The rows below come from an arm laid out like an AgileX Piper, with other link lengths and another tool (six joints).
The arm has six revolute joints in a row. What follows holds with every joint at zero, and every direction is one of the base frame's. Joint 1 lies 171 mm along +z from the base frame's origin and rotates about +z. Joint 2 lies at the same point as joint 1 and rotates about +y. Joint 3 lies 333.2 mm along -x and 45.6 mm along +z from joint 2 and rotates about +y. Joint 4 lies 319.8 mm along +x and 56.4 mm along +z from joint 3 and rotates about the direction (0.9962, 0, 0.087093). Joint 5 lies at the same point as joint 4 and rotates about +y. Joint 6 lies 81.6 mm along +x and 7.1 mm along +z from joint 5 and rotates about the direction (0.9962, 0, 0.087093). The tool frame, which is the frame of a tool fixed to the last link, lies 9.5 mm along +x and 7 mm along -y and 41 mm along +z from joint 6; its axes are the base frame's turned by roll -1.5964, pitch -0.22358 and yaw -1.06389 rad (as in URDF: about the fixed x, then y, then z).
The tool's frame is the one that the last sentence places.
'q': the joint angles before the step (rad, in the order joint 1, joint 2, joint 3, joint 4, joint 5, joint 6). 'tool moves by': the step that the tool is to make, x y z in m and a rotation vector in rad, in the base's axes. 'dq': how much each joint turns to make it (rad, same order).
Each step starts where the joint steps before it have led.
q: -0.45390 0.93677 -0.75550 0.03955 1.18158 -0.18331
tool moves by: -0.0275 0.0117 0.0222 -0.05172 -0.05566 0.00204
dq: 0.00004 -0.11713 -0.00017 -0.02216 0.04460 0.00006
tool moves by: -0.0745 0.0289 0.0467 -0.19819 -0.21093 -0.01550
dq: -0.00076 -0.29869 0.00011 -0.08628 0.02187 -0.00076
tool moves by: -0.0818 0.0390 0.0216 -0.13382 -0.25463 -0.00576
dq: 0.00018 -0.30375 0.00022 -0.01026 0.01606 0.00026
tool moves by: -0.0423 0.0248 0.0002 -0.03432 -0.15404 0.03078
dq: 0.00010 -0.15993 -0.00017 0.04780 0.00661 0.00013
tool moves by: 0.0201 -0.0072 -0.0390 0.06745 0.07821 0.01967
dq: 0.00016 -0.02021 0.12019 0.03159 -0.00005 0.00332
